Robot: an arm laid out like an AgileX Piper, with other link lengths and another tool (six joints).
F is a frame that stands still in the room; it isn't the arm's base.
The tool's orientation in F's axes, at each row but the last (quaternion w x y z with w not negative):
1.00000, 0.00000, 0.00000, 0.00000
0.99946, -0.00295, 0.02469, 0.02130
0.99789, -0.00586, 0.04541, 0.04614
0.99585, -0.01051, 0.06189, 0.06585
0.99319, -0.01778, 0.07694, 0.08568
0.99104, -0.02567, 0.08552, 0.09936
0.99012, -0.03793, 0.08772, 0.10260
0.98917, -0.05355, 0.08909, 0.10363
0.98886, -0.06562, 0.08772, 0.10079
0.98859, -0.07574, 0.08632, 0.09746
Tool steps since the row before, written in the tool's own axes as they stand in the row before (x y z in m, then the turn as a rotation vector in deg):
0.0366, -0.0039, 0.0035, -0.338, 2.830, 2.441
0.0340, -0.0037, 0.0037, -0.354, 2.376, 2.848
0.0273, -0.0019, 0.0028, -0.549, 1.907, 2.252
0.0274, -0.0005, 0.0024, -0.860, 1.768, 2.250
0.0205, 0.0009, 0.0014, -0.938, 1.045, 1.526
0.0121, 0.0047, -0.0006, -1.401, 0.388, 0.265
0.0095, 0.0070, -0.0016, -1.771, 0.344, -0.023
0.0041, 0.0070, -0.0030, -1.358, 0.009, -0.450
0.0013, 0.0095, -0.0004, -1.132, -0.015, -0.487
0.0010, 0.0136, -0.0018, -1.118, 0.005, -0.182
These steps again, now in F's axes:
0.0366, -0.0039, 0.0035, -0.338, 2.830, 2.441
0.0343, -0.0022, 0.0020, -0.315, 2.379, 2.850
0.0275, 0.0007, 0.0003, -0.518, 1.884, 2.278
0.0273, 0.0031, -0.0010, -0.806, 1.706, 2.317
0.0200, 0.0044, -0.0018, -0.865, 0.946, 1.630
0.0106, 0.0069, -0.0029, -1.387, 0.128, 0.492
0.0074, 0.0086, -0.0037, -1.782, -0.014, 0.279
0.0019, 0.0072, -0.0043, -1.384, -0.313, -0.187
-0.0008, 0.0094, -0.0017, -1.166, -0.299, -0.262
-0.0021, 0.0131, -0.0037, -1.110, -0.226, 0.029

